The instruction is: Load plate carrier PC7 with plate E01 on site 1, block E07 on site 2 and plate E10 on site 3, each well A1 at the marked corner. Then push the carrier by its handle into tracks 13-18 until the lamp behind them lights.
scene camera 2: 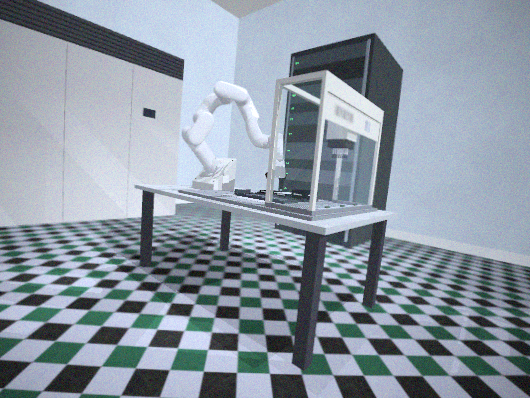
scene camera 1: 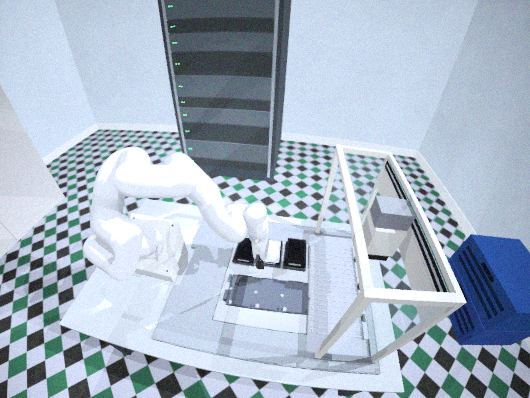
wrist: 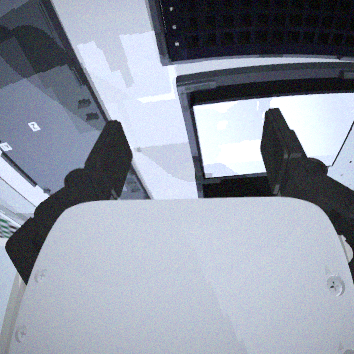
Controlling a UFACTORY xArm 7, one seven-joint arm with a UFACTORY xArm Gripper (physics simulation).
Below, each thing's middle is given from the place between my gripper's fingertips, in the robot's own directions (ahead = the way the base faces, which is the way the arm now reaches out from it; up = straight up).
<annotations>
I see the dark-framed plate with white top (wrist: 227,120) 6 cm to the left of my hand, 3 cm ahead of it and 2 cm below it.
</annotations>
